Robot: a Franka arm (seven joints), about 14 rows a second.
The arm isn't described. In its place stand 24 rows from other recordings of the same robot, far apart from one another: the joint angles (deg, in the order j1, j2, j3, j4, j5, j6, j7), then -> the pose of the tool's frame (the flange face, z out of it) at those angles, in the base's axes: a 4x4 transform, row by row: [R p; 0 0 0 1], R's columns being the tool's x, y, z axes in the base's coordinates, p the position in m.
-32.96, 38.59, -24.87, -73.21, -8.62, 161.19, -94.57 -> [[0.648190, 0.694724, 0.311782, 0.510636], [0.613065, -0.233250, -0.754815, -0.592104], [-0.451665, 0.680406, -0.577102, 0.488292], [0, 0, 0, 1]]
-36.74, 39.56, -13.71, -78.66, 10.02, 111.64, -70.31 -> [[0.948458, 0.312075, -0.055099, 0.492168], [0.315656, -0.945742, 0.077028, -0.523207], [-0.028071, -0.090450, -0.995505, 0.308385], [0, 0, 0, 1]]
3.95, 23.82, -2.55, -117.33, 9.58, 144.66, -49.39 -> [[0.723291, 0.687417, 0.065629, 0.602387], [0.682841, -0.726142, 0.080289, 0.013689], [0.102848, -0.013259, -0.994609, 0.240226], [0, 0, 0, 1]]
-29.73, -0.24, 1.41, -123.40, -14.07, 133.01, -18.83 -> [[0.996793, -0.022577, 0.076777, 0.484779], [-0.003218, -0.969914, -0.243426, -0.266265], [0.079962, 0.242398, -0.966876, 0.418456], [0, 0, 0, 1]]
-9.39, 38.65, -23.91, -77.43, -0.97, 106.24, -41.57 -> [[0.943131, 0.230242, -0.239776, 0.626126], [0.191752, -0.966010, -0.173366, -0.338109], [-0.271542, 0.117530, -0.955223, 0.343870], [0, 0, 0, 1]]
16.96, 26.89, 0.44, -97.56, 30.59, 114.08, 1.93 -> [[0.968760, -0.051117, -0.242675, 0.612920], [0.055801, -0.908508, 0.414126, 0.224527], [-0.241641, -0.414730, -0.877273, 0.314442], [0, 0, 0, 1]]
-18.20, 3.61, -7.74, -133.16, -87.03, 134.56, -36.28 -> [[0.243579, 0.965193, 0.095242, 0.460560], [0.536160, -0.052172, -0.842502, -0.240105], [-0.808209, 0.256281, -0.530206, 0.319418], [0, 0, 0, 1]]
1.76, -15.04, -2.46, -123.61, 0.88, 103.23, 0.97 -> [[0.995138, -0.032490, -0.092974, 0.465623], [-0.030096, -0.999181, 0.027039, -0.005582], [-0.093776, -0.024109, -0.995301, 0.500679], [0, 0, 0, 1]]
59.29, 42.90, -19.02, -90.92, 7.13, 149.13, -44.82 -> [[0.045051, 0.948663, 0.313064, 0.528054], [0.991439, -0.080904, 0.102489, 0.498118], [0.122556, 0.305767, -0.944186, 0.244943], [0, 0, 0, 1]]
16.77, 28.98, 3.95, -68.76, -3.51, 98.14, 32.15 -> [[0.979923, -0.198639, 0.017153, 0.665821], [-0.198235, -0.979891, -0.022730, 0.233506], [0.021324, 0.018874, -0.999594, 0.493715], [0, 0, 0, 1]]
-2.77, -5.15, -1.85, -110.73, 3.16, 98.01, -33.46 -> [[0.876181, 0.465130, -0.126333, 0.517726], [0.475420, -0.877140, 0.067834, -0.037114], [-0.079260, -0.119496, -0.989666, 0.513929], [0, 0, 0, 1]]
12.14, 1.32, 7.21, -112.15, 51.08, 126.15, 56.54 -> [[0.475201, -0.872819, 0.111225, 0.547251], [-0.655027, -0.266527, 0.707038, 0.220098], [-0.587472, -0.408841, -0.698374, 0.496626], [0, 0, 0, 1]]
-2.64, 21.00, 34.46, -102.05, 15.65, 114.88, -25.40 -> [[0.672417, 0.687191, -0.275000, 0.541110], [0.736210, -0.582547, 0.344433, 0.319947], [0.076491, -0.434060, -0.897631, 0.381712], [0, 0, 0, 1]]
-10.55, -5.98, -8.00, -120.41, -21.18, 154.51, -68.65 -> [[0.437135, 0.691328, 0.575307, 0.541838], [0.896008, -0.279274, -0.345218, -0.171883], [-0.077991, 0.666387, -0.741516, 0.544489], [0, 0, 0, 1]]
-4.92, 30.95, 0.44, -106.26, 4.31, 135.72, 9.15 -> [[0.956882, -0.289788, -0.019996, 0.637974], [-0.288241, -0.955789, 0.058178, -0.049384], [-0.035971, -0.049906, -0.998106, 0.226606], [0, 0, 0, 1]]
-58.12, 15.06, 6.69, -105.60, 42.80, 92.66, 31.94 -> [[0.040255, -0.939121, 0.341221, 0.410647], [-0.684516, 0.222854, 0.694100, -0.408965], [-0.727886, -0.261512, -0.633872, 0.382694], [0, 0, 0, 1]]
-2.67, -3.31, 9.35, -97.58, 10.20, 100.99, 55.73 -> [[0.641121, -0.761218, 0.097520, 0.547570], [-0.763830, -0.620623, 0.177173, 0.082352], [-0.074344, -0.188078, -0.979336, 0.611757], [0, 0, 0, 1]]
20.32, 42.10, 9.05, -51.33, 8.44, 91.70, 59.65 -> [[0.824285, -0.549935, -0.134636, 0.663236], [-0.518139, -0.828567, 0.212152, 0.339962], [-0.228224, -0.105113, -0.967918, 0.468560], [0, 0, 0, 1]]
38.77, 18.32, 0.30, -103.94, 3.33, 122.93, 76.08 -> [[0.778603, -0.627128, -0.022083, 0.492137], [-0.625780, -0.778584, 0.046983, 0.402374], [-0.046658, -0.022762, -0.998652, 0.365955], [0, 0, 0, 1]]
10.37, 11.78, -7.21, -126.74, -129.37, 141.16, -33.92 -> [[-0.290692, 0.455286, 0.841554, 0.551652], [0.104752, 0.889392, -0.444983, 0.031890], [-0.951065, -0.041199, -0.306231, 0.288928], [0, 0, 0, 1]]
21.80, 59.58, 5.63, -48.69, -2.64, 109.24, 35.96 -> [[0.983247, -0.182280, 0.000413, 0.721627], [-0.182110, -0.982225, 0.045491, 0.332925], [-0.007886, -0.044805, -0.998965, 0.275999], [0, 0, 0, 1]]
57.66, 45.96, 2.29, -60.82, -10.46, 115.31, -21.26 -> [[0.093731, 0.976277, 0.195186, 0.408474], [0.992255, -0.107656, 0.061975, 0.663589], [0.081518, 0.187865, -0.978806, 0.369657], [0, 0, 0, 1]]
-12.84, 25.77, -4.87, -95.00, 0.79, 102.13, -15.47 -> [[0.949236, -0.051461, -0.310328, 0.604917], [-0.029947, -0.996831, 0.073700, -0.186542], [-0.313137, -0.060665, -0.947768, 0.327488], [0, 0, 0, 1]]
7.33, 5.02, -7.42, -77.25, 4.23, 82.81, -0.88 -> [[0.999657, 0.024253, 0.009856, 0.567978], [0.023598, -0.997804, 0.061896, 0.011821], [0.011335, -0.061642, -0.998034, 0.668415], [0, 0, 0, 1]]
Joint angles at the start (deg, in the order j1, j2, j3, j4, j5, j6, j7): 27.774, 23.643, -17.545, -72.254, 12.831, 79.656, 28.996
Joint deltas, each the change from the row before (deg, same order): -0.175, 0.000, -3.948, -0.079, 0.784, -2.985, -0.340; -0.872, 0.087, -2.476, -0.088, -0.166, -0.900, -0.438; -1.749, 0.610, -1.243, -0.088, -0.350, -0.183, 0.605; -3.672, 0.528, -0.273, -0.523, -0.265, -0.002, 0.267; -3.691, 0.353, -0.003, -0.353, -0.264, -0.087, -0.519; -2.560, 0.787, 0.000, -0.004, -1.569, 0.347, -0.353; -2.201, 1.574, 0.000, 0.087, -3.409, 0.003, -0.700; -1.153, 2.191, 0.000, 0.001, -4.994, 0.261, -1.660; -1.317, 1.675, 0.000, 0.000, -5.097, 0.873, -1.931
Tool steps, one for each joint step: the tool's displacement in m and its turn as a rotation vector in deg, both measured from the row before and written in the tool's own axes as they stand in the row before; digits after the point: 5 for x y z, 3 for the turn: 0.01163, 0.03389, -0.00290, -0.706, -2.104, 3.514; 0.01427, 0.02856, -0.00325, -0.296, -0.345, 2.871; 0.01845, 0.02516, 0.00225, -0.276, -0.360, 3.685; 0.02662, 0.03581, 0.00519, 0.320, -1.050, 4.263; 0.02468, 0.03413, 0.00324, 0.508, -0.980, 3.144; 0.02151, 0.02389, 0.00477, -0.952, 0.141, 2.555; 0.02409, 0.02145, 0.01262, -3.412, 0.197, 2.357; 0.02216, 0.01130, 0.01920, -5.564, 0.703, 0.729; 0.02092, 0.01378, 0.01486, -5.049, 1.320, 0.383
